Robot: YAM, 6 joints.
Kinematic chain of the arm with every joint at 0, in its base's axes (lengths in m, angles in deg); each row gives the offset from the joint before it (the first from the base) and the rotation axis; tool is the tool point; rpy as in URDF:
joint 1: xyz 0 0 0.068 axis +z
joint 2: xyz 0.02 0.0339 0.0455 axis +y
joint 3: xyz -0.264 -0.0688 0 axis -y
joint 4: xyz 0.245 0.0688 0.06 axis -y
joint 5: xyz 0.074 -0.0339 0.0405 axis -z
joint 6: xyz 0.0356 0 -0.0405 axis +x
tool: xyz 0 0 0 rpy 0 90 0
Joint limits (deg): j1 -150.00..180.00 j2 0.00..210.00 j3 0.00..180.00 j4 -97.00..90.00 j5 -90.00..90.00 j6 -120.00..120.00
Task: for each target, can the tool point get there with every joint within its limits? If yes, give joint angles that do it. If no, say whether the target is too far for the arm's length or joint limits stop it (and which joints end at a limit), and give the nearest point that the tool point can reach.
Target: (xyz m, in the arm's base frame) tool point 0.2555 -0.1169 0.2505
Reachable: yes | joints -17.51 94.01 70.12 -71.66 76.36 -60.15
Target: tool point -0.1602 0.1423 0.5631
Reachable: yes | joints 144.04 68.65 87.26 23.36 36.49 69.87
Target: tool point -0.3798 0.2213 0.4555
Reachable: yes | joints -34.07 23.16 128.75 63.20 55.75 4.30
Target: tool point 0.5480 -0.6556 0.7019
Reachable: no: too far | nearest point 0.3409 -0.4078 0.4742 | short by 0.395 m
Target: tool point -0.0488 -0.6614 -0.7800
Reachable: no: too far | nearest point -0.0310 -0.4205 -0.3363 | short by 0.505 m
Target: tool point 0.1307 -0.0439 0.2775
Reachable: yes | joints -12.48 34.52 36.49 -32.42 24.19 -81.83
